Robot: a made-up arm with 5 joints.
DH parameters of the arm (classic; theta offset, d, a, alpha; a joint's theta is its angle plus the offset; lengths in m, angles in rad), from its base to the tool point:
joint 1: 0 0.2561 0 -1.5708
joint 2: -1.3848 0 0.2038 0
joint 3: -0.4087 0 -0.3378 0
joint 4: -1.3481 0 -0.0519 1.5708
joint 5: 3.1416 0.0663 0 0
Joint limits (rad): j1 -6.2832..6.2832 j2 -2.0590..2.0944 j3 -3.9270..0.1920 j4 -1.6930..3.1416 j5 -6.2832..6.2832
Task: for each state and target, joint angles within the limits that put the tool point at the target. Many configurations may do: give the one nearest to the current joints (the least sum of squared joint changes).
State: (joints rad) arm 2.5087 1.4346 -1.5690 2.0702 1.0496
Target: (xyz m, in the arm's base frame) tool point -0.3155 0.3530 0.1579
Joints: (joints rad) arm 2.3002 0.9336 -1.9551 2.0489 1.0496
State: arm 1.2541 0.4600 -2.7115 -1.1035 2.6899
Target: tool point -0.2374 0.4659 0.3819
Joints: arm 2.0421 1.0356 -2.3009 -1.2745 2.6899
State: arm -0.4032 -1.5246 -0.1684 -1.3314 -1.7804
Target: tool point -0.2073 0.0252 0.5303
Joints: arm -0.1210 -2.0268 -0.6780 -1.3616 -1.7804
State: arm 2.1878 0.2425 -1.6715 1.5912 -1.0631
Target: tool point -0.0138 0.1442 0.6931
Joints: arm 1.6662 -0.6822 -1.7230 1.9461 -1.0631
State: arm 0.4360 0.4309 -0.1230 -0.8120 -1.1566
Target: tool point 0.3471 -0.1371 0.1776
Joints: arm -0.3762 0.3125 -0.7008 -0.7484 -1.1566
